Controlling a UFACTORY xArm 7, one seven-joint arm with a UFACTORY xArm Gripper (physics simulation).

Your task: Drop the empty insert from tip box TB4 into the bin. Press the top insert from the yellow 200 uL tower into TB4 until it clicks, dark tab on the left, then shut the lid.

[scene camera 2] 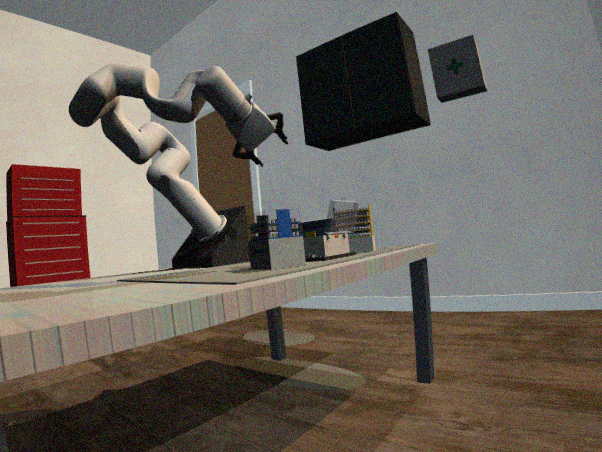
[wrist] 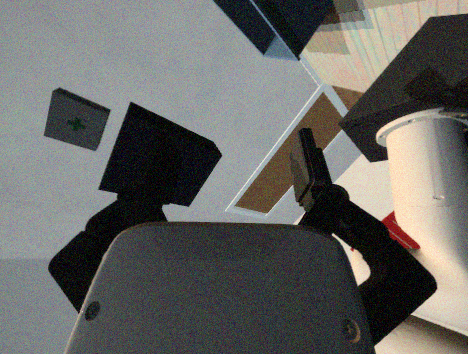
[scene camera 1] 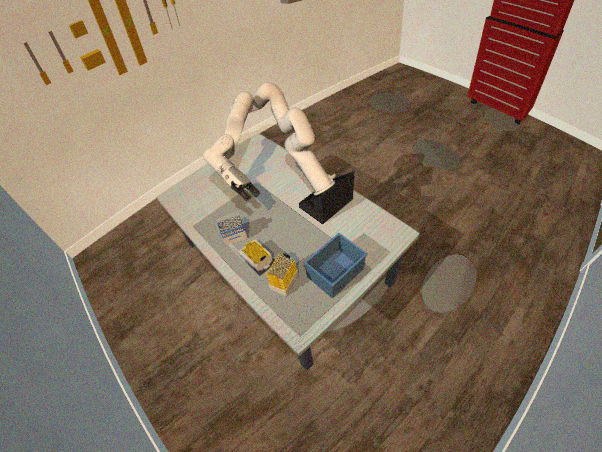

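My gripper (scene camera 1: pixel 251 196) (scene camera 2: pixel 274 153) (wrist: pixel 232 144) is open and empty, high above the table and apart from the boxes. The middle box (scene camera 1: pixel 263 265) (scene camera 2: pixel 336 245), apparently TB4, holds a yellow insert (scene camera 1: pixel 255 251) with a dark mark near one end; its label and whether the insert holds tips are too small to tell. A pale clear panel (scene camera 2: pixel 343 205) stands up behind it in scene camera 2; which box it belongs to is unclear. The yellow tower (scene camera 1: pixel 282 271) (scene camera 2: pixel 370 217) stands beside it. The blue bin (scene camera 1: pixel 319 280) (wrist: pixel 300 25) looks empty inside.
A blue-and-grey rack tower (scene camera 1: pixel 231 227) (scene camera 2: pixel 283 222) stands at the other side of the middle box. The boxes stand on a grey mat (scene camera 1: pixel 310 310) on the table (scene camera 1: pixel 400 231). The arm's black base (scene camera 1: pixel 330 200) (scene camera 2: pixel 215 252) (wrist: pixel 380 100) stands beyond the mat.
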